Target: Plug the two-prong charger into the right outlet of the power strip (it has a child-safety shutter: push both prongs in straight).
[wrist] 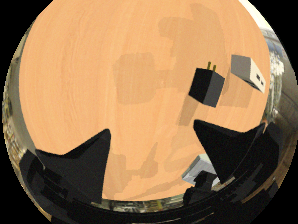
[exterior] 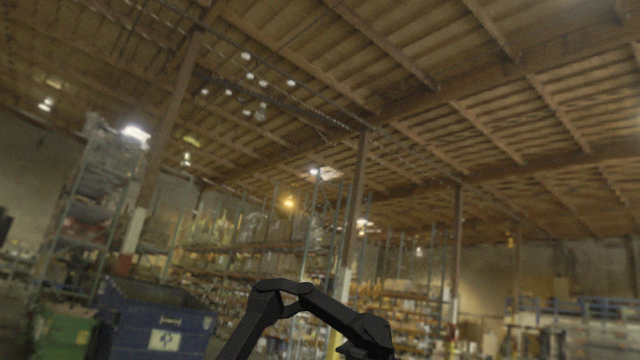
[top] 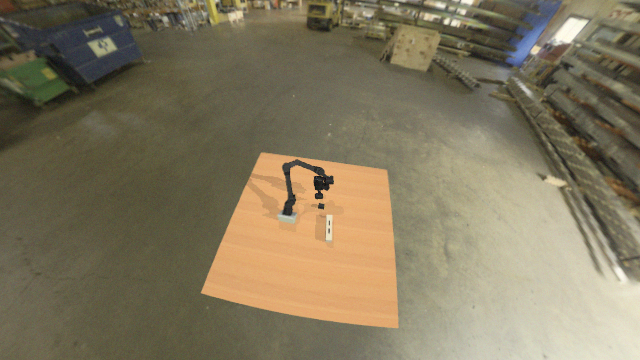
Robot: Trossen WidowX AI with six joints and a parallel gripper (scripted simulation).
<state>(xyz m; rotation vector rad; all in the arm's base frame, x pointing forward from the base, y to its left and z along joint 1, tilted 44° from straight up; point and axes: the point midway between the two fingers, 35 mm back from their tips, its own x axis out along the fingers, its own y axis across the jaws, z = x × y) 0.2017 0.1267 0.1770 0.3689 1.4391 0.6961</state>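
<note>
Right now my gripper tip is 80 mm to the left of the two-prong charger, 70 mm short of it and 40 mm above it.
</note>
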